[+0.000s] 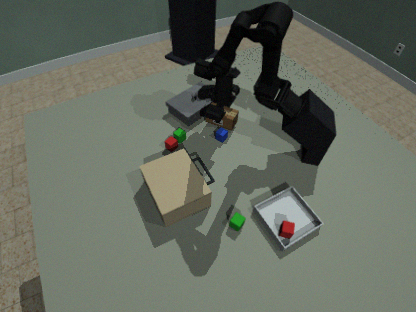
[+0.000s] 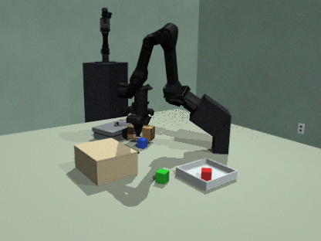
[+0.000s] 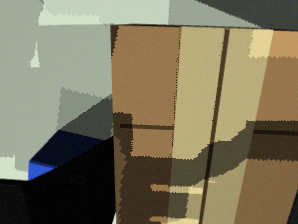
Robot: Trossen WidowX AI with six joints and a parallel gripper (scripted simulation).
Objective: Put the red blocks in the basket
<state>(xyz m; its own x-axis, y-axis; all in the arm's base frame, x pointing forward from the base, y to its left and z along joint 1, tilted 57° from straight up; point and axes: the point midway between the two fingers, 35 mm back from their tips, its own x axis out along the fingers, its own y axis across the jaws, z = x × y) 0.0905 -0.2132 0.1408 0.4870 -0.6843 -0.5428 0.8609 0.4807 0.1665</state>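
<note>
Right now the blue block is 6 cm ahead of my hand, 5 cm below it and 4 cm to the left of it. Round my hand: knobbed lid: 14 cm to the right, 2 cm below, 1 cm behind; then brown box: 2 cm below; then tan drawer cabinet: 34 cm ahead, 6 cm to the left, 3 cm below.
</note>
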